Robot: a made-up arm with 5 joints.
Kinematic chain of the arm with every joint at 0, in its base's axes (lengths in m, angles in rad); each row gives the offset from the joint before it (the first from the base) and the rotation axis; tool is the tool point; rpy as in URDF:
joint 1: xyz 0.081 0 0.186 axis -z
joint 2: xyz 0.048 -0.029 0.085 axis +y
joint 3: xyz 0.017 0 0.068 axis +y
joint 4: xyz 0.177 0 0.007 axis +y
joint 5: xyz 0.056 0.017 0 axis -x
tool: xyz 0 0 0 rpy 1.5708 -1.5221 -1.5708
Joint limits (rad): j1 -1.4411..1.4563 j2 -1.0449..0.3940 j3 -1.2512..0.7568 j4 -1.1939..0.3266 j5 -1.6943..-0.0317
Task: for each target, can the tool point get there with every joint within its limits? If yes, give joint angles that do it. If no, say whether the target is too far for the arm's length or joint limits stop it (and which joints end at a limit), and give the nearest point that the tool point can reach.
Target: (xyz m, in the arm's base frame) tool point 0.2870 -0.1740 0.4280
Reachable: yes | joints 0.6569 -0.1701 -0.1871 0.0173 -0.5766
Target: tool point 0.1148 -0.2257 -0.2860
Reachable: no: too far | nearest point 0.1071 -0.1741 0.1130 | short by 0.402 m
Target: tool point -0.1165 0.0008 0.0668
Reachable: no: joint limits stop it (at a limit: joint 1, joint 2, joint 3, joint 4) | nearest point 0.0889 -0.1738 0.1127 | short by 0.273 m
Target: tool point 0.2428 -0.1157 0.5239
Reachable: yes | joints 0.5603 -0.1263 -0.7998 0.1904 -1.1466
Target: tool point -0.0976 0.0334 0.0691
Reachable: no: joint limits stop it (at a limit: joint 1, joint 2, joint 3, joint 4) | nearest point 0.1153 0.1706 0.1127 | short by 0.257 m
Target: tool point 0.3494 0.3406 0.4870
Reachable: no: too far | nearest point 0.2676 0.2368 0.4256 | short by 0.146 m
